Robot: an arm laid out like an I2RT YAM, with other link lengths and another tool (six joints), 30 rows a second.
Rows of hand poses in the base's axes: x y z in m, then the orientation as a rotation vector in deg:
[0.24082 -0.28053 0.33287 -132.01 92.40 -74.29]
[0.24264 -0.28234 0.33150 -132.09 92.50 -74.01]
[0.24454 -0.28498 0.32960 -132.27 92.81 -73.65]
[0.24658 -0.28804 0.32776 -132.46 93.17 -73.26]
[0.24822 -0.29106 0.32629 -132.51 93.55 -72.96]
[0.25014 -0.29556 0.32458 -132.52 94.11 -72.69]
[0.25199 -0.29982 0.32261 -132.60 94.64 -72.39]
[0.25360 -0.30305 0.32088 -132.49 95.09 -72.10]
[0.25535 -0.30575 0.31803 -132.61 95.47 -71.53]
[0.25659 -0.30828 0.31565 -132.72 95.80 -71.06]
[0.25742 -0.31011 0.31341 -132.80 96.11 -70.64]
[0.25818 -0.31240 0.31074 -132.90 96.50 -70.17]
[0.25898 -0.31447 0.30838 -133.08 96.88 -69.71]
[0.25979 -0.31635 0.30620 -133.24 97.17 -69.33]
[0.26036 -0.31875 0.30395 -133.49 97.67 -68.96]
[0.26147 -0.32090 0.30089 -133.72 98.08 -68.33]
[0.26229 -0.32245 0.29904 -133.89 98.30 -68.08]
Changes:
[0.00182 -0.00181 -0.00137 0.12 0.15 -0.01]
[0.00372 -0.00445 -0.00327 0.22 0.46 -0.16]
[0.00576 -0.00751 -0.00511 0.32 0.79 -0.33]
[0.00740 -0.01053 -0.00658 0.44 1.01 -0.54]
[0.00932 -0.01503 -0.00829 0.54 1.24 -0.88]
[0.01117 -0.01929 -0.01026 0.62 1.53 -1.19]
[0.01278 -0.02252 -0.01199 0.81 1.66 -1.45]
[0.01453 -0.02522 -0.01484 1.05 2.00 -1.61]
[0.01577 -0.02775 -0.01722 1.25 2.30 -1.76]
[0.01660 -0.02958 -0.01946 1.42 2.56 -1.90]
[0.01736 -0.03187 -0.02213 1.61 2.86 -2.08]
[0.01816 -0.03394 -0.02449 1.74 3.22 -2.26]
[0.01897 -0.03582 -0.02667 1.85 3.51 -2.39]
[0.01954 -0.03822 -0.02892 1.87 3.92 -2.67]
[0.02065 -0.04037 -0.03198 2.07 4.36 -2.84]
[0.02147 -0.04192 -0.03383 2.09 4.60 -2.95]

